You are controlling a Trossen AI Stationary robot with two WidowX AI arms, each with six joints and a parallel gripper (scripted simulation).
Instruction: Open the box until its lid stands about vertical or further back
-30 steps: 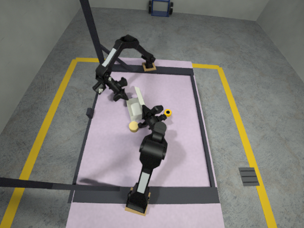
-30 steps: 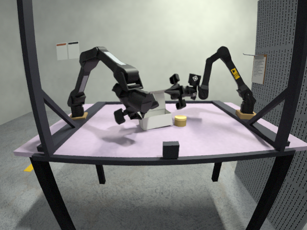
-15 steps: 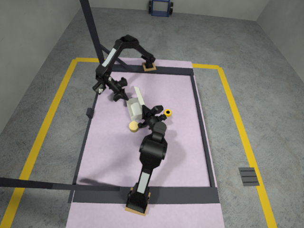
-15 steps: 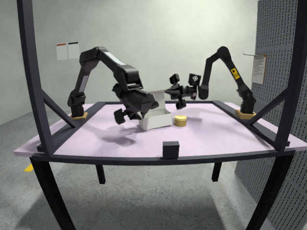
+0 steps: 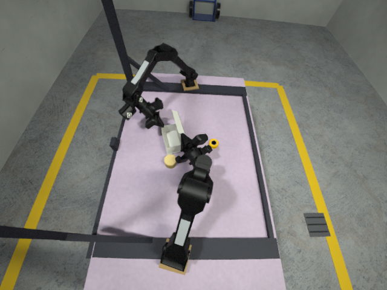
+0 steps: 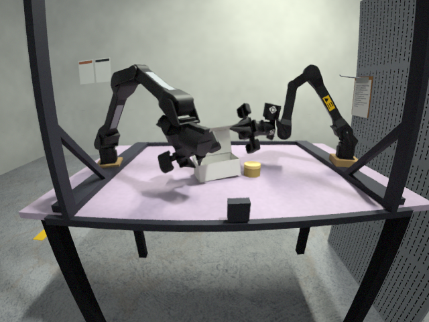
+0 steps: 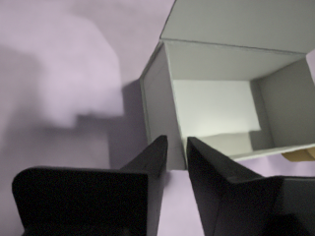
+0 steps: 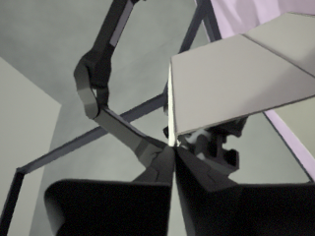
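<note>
Now: the white box 90 mm ahead of my left hand, 60 mm to the right of it and 20 mm above it.
Now: the white box 90 mm to the left of my right hand, 60 mm below it and 50 mm behind it.
</note>
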